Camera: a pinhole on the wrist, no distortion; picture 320 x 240 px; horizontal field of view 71.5 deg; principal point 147.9 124.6 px. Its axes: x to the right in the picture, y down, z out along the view. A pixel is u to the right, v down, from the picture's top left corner.
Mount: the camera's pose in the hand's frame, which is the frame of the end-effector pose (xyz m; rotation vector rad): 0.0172 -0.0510 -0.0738 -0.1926 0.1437 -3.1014
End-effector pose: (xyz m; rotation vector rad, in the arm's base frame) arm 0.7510 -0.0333 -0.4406 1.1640 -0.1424 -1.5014
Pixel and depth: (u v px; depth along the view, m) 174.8 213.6 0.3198
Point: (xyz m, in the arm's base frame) 0.4452 -0.1012 -0.4732
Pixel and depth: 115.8 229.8 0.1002
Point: 0.6721 -0.0450 -0.5269
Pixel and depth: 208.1 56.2 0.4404
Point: 0.4939 -0.2001 -0.1933
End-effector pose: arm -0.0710 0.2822 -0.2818 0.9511 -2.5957 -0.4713
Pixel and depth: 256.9 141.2 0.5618
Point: -0.0659 0.3917 -0.8357
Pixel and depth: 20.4 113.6 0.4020
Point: -0.3751 0.0993 -0.5126
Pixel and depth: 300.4 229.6 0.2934
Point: 0.0601 0.2595 -0.6043
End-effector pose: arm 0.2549 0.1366 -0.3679 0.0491 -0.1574 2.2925
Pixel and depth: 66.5 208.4 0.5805
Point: 0.2787 0.5110 0.1386
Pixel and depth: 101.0 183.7 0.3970
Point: 0.2900 0.3352 -0.0405
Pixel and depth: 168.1 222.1 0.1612
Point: 0.3393 0.2341 -0.2725
